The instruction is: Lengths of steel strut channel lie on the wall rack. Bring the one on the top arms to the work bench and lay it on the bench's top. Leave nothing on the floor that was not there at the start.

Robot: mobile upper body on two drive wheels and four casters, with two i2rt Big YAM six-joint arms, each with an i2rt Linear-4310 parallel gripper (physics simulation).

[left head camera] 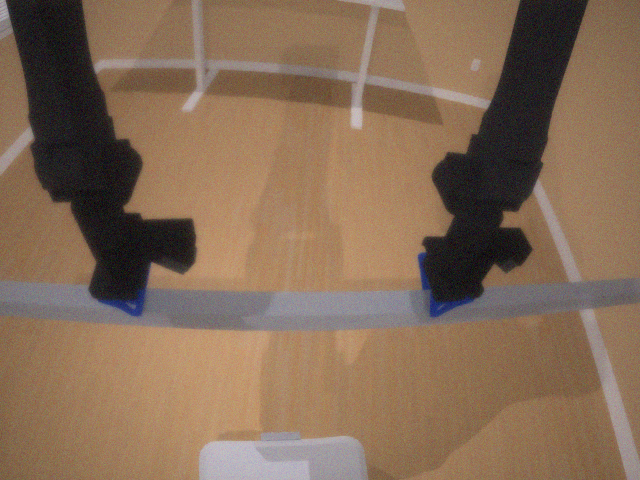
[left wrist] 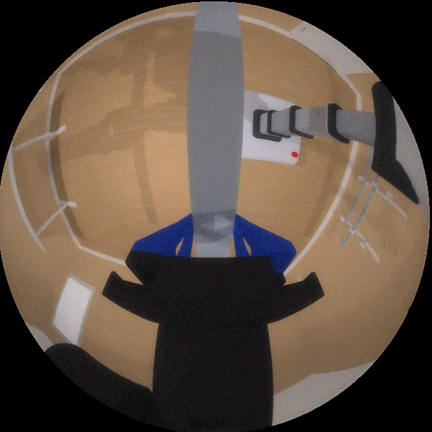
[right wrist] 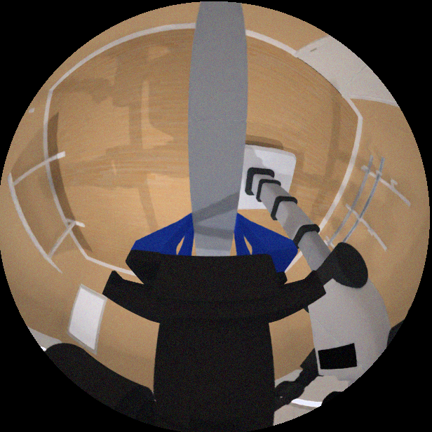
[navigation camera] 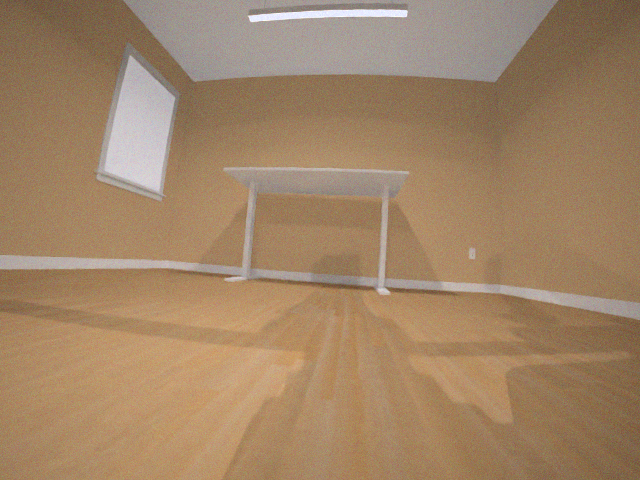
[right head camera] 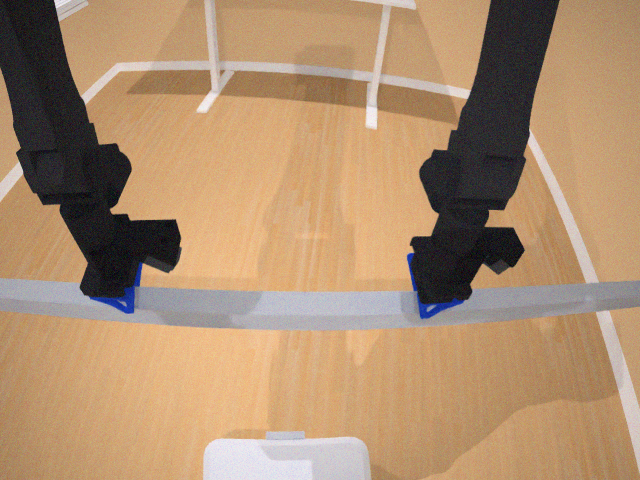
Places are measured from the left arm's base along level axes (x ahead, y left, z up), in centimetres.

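Where they show: left gripper, fingertip midpoint: [left head camera: 139, 302] [right head camera: 132, 300]; right gripper, fingertip midpoint: [left head camera: 430, 304] [right head camera: 421, 305].
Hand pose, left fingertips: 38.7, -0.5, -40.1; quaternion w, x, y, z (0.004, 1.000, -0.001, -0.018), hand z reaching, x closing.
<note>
After its pixels a point has its place, as x, y, z.
A long grey strut channel [left head camera: 310, 310] @(37.2, -25.6, -39.6) [right head camera: 330, 310] @(37.1, -30.3, -39.6) [left wrist: 215, 125] [right wrist: 217, 125] runs level across both head camera views, held above the floor. My left gripper [left head camera: 135, 304] @(38.7, -0.5, -40.1) [right head camera: 126, 303] @(38.7, -0.5, -40.1) [left wrist: 213, 218] is shut on it toward the left of the picture. My right gripper [left head camera: 434, 304] @(38.0, -44.5, -41.1) [right head camera: 423, 305] @(38.0, -44.5, -41.1) [right wrist: 213, 217] is shut on it toward the right. Both ends of the channel lie outside the head views. The white work bench [navigation camera: 320, 180] @(266.4, -30.1, -48.5) stands ahead against the far wall in the navigation view; its legs show at the top of the head views. Its top surface is hidden from below.
The wall rack [left wrist: 353, 229] [right wrist: 361, 217] with strut lengths shows at the right of both wrist views. The robot's white base [left head camera: 232, 459] @(25.8, -7.1, -115.0) [right head camera: 237, 459] @(25.0, -7.5, -115.0) is at the bottom of the head views. A window [navigation camera: 136, 124] @(274.4, 155.9, 0.9) is on the left wall. Walls with white baseboards enclose the floor.
</note>
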